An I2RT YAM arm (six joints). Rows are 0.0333 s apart.
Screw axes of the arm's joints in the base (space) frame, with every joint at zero. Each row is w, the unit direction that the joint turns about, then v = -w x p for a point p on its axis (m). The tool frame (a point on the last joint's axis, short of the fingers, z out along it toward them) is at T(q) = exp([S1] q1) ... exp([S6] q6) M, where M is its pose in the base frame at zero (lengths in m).
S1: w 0 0 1 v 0.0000 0.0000 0.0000
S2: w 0 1 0 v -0.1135 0.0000 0.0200
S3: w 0 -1 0 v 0.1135 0.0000 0.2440
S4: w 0 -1 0 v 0.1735 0.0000 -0.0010
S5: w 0 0 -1 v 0.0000 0.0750 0.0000
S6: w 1 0 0 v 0.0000 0.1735 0.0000
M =
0 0 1 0.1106
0 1 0 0.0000
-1 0 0 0.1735
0 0 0 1
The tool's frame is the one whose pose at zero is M.
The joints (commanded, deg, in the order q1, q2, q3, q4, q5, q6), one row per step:
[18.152, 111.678, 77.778, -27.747, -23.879, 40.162]
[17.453, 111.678, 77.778, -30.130, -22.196, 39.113]
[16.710, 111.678, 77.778, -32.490, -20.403, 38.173]
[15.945, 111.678, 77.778, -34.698, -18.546, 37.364]
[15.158, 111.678, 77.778, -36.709, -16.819, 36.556]
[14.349, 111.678, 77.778, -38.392, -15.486, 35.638]
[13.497, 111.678, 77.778, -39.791, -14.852, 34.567]
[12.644, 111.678, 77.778, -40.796, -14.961, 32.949]
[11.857, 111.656, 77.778, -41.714, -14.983, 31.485]
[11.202, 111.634, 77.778, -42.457, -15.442, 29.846]
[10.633, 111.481, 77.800, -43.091, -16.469, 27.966]
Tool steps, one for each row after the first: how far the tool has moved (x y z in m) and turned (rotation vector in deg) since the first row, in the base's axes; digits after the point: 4 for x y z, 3 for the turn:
[-0.0016, -0.0067, -0.0024, -2.448, 1.285, -0.608]
[-0.0033, -0.0137, -0.0046, -4.948, 2.630, -1.307]
[-0.0049, -0.0208, -0.0066, -7.416, 3.931, -2.079]
[-0.0063, -0.0279, -0.0082, -9.706, 5.127, -2.747]
[-0.0075, -0.0347, -0.0094, -11.569, 6.103, -3.144]
[-0.0083, -0.0412, -0.0103, -12.741, 6.943, -3.168]
[-0.0086, -0.0471, -0.0108, -13.242, 7.354, -2.462]
[-0.0091, -0.0525, -0.0111, -13.732, 7.709, -1.859]
[-0.0095, -0.0568, -0.0112, -13.801, 7.886, -0.838]
[-0.0101, -0.0601, -0.0103, -13.321, 7.768, 0.626]

